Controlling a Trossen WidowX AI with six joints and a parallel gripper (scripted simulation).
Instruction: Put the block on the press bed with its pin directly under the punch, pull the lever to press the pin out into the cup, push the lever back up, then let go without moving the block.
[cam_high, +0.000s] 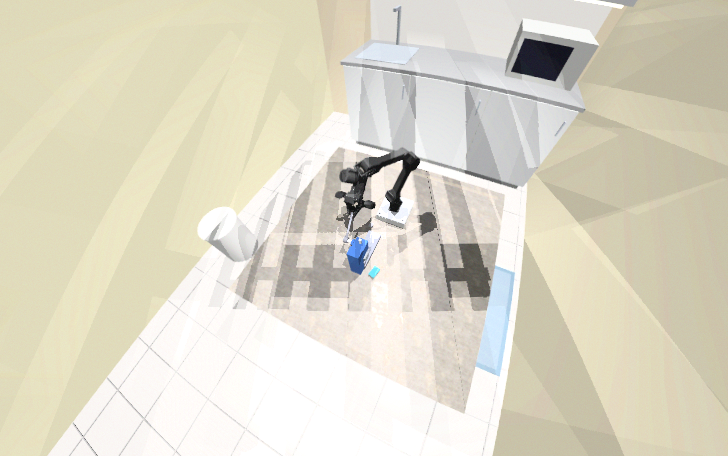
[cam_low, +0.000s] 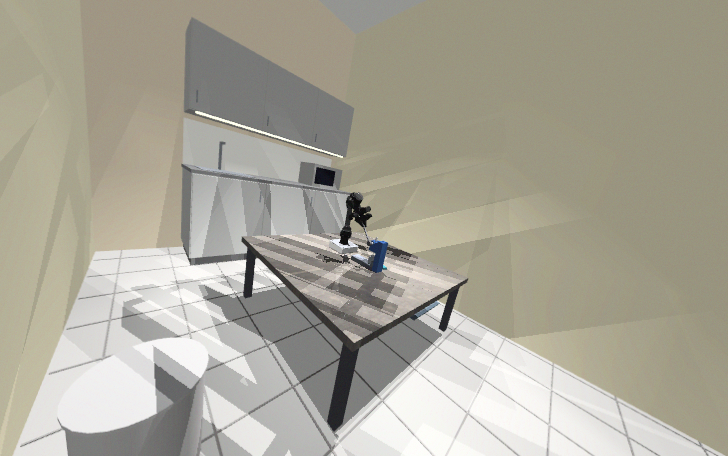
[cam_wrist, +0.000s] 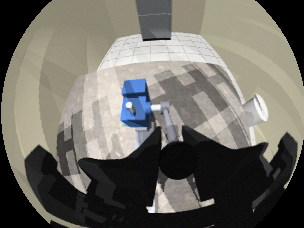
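Right now the grey lever is 20 mm ahead of my gripper tip, 10 mm to the left of it and 30 mm below it. The rest, counted from my gripper tip: round pin 70 mm ahead, 70 mm to the left, 270 mm below; small cup 120 mm ahead, 160 mm to the left, 280 mm below.
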